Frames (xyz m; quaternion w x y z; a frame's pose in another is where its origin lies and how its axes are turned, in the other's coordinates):
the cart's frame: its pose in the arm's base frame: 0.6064 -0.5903 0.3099 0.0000 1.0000 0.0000 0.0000
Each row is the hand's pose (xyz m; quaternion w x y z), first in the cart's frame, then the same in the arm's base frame.
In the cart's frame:
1: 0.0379 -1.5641 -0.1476 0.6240 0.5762 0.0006 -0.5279
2: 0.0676 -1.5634 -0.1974 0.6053 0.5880 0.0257 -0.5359
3: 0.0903 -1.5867 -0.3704 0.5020 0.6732 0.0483 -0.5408
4: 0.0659 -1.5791 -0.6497 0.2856 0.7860 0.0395 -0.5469
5: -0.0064 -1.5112 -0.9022 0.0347 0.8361 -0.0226 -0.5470
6: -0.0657 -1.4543 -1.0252 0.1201 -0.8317 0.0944 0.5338
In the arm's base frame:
1: 0.6443 0.9738 0.4575 0.5762 -0.6240 -0.5279 -0.0006
2: 0.6740 0.9731 0.5073 0.5880 -0.6053 -0.5359 -0.0257
3: 0.6967 0.9964 0.6803 0.6732 -0.5020 -0.5408 -0.0483
4: 0.6723 0.9888 0.9596 0.7860 -0.2856 -0.5469 -0.0395
5: 0.6000 0.9209 1.2121 0.8361 -0.0347 -0.5470 0.0226
6: 0.5407 0.8640 1.3351 0.8317 0.1201 -0.5338 0.0944

